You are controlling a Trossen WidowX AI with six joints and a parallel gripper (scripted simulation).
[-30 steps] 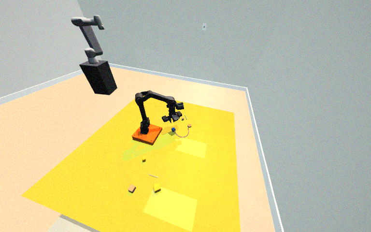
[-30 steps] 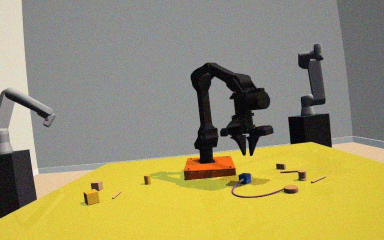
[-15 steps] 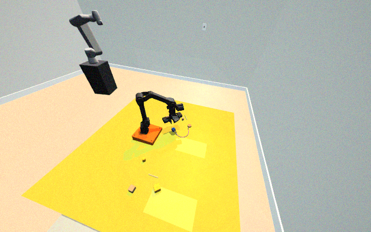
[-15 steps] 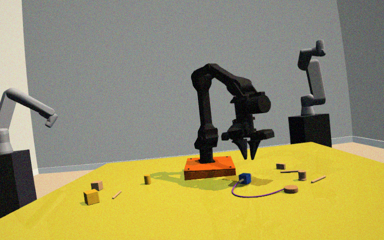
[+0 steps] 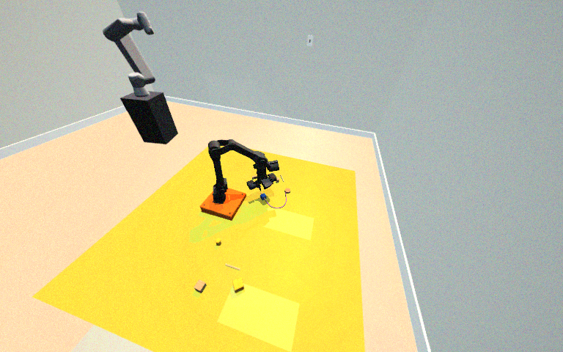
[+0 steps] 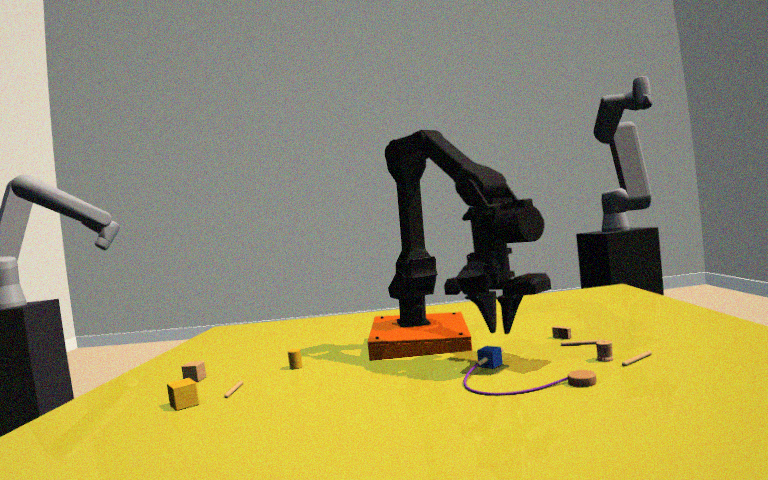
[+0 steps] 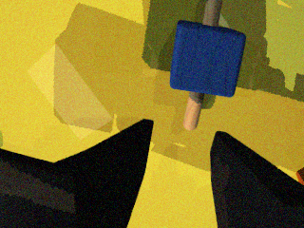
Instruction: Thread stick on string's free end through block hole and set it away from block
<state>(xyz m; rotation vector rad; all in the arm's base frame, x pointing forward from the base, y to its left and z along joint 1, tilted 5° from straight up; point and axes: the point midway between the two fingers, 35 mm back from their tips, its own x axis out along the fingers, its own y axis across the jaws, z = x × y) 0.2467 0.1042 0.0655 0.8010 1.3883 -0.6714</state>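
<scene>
Now: the blue block 40 mm below my gripper tip, 30 mm to the right of it and 10 mm ahead of it. From my gripper tip the other things lie so: yellow cylinder: 370 mm to the right, 170 mm behind, 30 mm below; wooden cylinder: 150 mm to the left, 90 mm ahead, 40 mm below; round wooden button: 170 mm ahead, 60 mm to the left, 40 mm below.
</scene>
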